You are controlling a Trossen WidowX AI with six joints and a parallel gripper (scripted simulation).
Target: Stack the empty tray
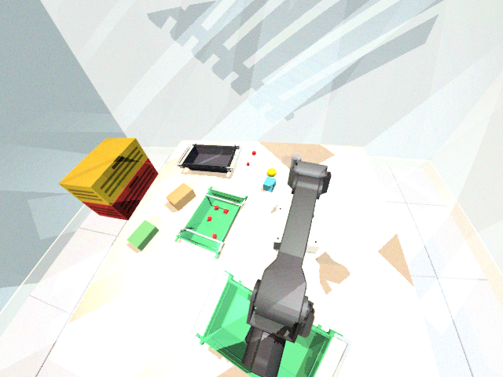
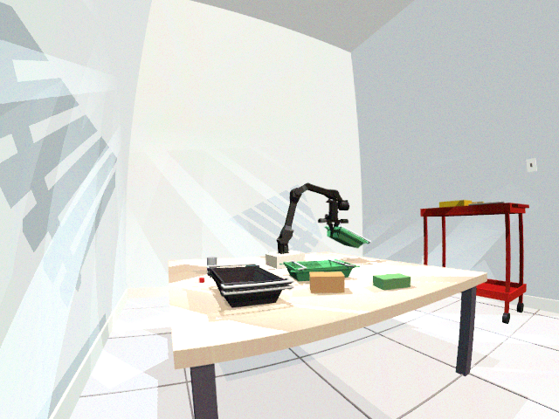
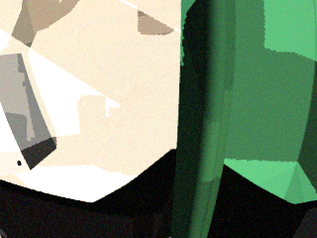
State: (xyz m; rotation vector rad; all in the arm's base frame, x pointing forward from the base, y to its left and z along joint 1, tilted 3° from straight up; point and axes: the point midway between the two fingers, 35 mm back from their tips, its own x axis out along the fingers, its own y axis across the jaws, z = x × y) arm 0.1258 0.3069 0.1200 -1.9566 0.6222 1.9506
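My gripper tip is 70 mm to the right of the green tray, 40 mm short of it and 10 mm above it. Also, from my gripper tip: yellow piece 660 mm to the right, 170 mm below, 50 mm behind; then green box 580 mm ahead, 310 mm to the right, 160 mm below; then cyan block 570 mm to the right, 150 mm below, 30 mm behind.
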